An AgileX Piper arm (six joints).
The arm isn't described. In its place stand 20 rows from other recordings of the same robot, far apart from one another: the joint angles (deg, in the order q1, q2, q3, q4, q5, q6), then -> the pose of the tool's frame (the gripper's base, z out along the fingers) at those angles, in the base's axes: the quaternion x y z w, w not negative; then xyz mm.
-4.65 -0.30 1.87 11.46 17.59 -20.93 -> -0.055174 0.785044 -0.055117 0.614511 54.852 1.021 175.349
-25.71 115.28 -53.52 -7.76 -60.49 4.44 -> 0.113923 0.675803 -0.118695 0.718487 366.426 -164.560 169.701
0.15 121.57 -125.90 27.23 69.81 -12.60 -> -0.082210 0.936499 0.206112 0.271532 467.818 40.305 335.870
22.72 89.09 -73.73 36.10 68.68 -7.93 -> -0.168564 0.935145 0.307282 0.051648 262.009 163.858 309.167
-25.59 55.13 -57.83 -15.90 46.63 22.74 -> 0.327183 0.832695 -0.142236 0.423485 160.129 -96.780 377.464
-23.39 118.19 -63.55 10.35 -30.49 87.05 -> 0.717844 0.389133 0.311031 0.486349 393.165 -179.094 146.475
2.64 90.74 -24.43 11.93 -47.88 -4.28 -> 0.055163 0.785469 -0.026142 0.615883 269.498 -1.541 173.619
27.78 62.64 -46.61 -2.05 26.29 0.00 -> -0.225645 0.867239 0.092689 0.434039 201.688 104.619 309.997
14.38 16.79 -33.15 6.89 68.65 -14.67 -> -0.233167 0.899956 0.059170 0.363609 24.418 16.757 287.036
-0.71 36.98 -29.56 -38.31 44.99 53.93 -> 0.286697 0.842546 -0.114941 0.441259 110.752 -41.258 281.926
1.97 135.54 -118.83 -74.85 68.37 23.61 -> -0.022726 0.809842 -0.552536 0.195816 509.464 -64.177 235.397
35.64 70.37 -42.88 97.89 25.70 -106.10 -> -0.409891 0.690548 0.312390 0.507489 188.050 182.928 299.976
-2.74 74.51 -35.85 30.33 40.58 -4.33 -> 0.160202 0.958382 0.187270 0.144115 213.068 19.730 203.923
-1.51 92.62 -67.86 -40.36 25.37 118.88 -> 0.637651 0.632292 0.173172 0.404500 361.442 -34.786 283.479
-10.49 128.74 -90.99 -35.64 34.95 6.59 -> -0.071147 0.955215 -0.226638 0.176461 456.052 -115.334 125.948
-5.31 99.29 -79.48 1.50 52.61 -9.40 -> -0.029236 0.980152 -0.013398 0.195622 365.279 -32.049 268.604
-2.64 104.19 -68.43 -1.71 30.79 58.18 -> 0.481515 0.841235 0.105126 0.222295 376.270 -18.741 197.957
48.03 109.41 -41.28 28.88 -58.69 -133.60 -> -0.714140 0.229677 -0.496921 0.436259 258.835 231.617 151.348
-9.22 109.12 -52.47 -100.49 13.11 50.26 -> -0.291775 0.885423 -0.263586 0.247823 351.831 -77.672 126.980
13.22 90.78 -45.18 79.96 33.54 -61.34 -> -0.076614 0.895503 0.345423 0.269975 279.777 116.581 202.329
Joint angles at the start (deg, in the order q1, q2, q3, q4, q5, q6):
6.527, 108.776, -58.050, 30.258, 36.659, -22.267
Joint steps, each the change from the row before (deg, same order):
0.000, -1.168, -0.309, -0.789, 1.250, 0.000
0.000, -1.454, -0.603, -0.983, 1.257, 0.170
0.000, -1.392, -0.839, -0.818, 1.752, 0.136
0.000, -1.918, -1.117, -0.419, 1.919, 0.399
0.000, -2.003, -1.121, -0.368, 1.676, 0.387
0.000, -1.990, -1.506, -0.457, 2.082, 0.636
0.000, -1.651, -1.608, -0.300, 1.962, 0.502
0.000, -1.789, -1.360, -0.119, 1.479, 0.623
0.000, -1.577, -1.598, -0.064, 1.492, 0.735
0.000, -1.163, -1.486, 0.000, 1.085, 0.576
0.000, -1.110, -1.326, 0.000, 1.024, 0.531
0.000, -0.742, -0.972, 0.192, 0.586, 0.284
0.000, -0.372, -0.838, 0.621, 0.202, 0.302
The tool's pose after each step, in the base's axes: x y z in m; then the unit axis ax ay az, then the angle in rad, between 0 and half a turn. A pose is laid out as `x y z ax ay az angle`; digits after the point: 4 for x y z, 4 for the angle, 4 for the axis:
0.3293 0.0654 0.1363 -0.0566 0.9856 0.1596 2.9639
0.3293 0.0653 0.1466 -0.0663 0.9851 0.1586 2.9508
0.3291 0.0655 0.1574 -0.0760 0.9843 0.1594 2.9425
0.3290 0.0662 0.1726 -0.0824 0.9832 0.1631 2.9235
0.3284 0.0666 0.1885 -0.0883 0.9821 0.1661 2.8990
0.3278 0.0671 0.2059 -0.0939 0.9811 0.1695 2.8758
0.3272 0.0677 0.2219 -0.0993 0.9799 0.1730 2.8543
0.3256 0.0680 0.2380 -0.1018 0.9790 0.1766 2.8269
0.3243 0.0685 0.2540 -0.1034 0.9781 0.1808 2.7997
0.3236 0.0689 0.2674 -0.1046 0.9773 0.1843 2.7743
0.3221 0.0691 0.2798 -0.1059 0.9765 0.1875 2.7514
0.3212 0.0695 0.2887 -0.1066 0.9758 0.1909 2.7327
0.3214 0.0703 0.2952 -0.1040 0.9749 0.1971 2.7160

